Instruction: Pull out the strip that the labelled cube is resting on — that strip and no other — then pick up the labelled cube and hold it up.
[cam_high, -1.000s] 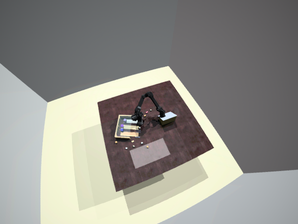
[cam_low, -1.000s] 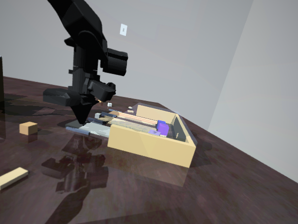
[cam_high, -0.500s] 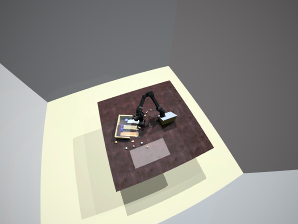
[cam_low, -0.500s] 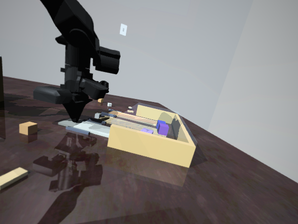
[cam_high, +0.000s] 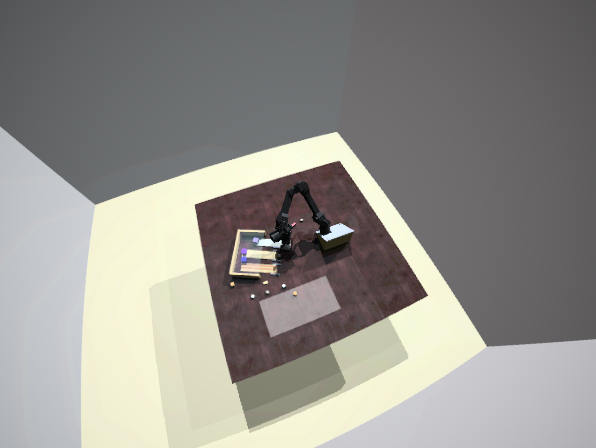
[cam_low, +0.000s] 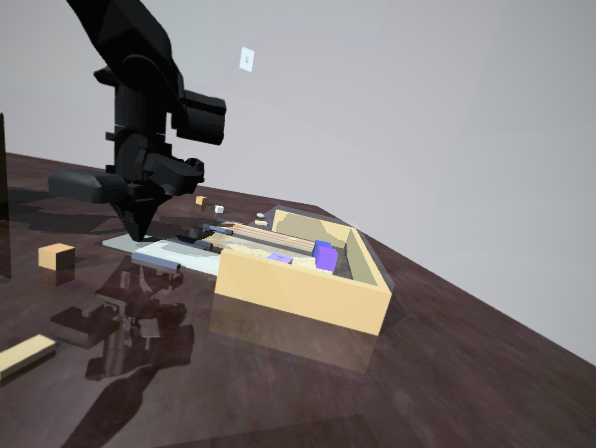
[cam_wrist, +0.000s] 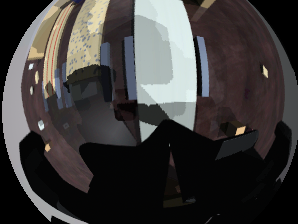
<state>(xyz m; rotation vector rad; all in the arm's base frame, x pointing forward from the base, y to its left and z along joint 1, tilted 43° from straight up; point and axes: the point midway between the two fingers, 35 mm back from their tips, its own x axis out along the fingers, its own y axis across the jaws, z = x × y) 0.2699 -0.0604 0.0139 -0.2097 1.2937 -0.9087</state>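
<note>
My gripper tip is now 90 mm short of the strip and 50 mm to the left of it. Round my gripper tip: labelled cube: 190 mm ahead, 100 mm to the right, 10 mm above.
</note>
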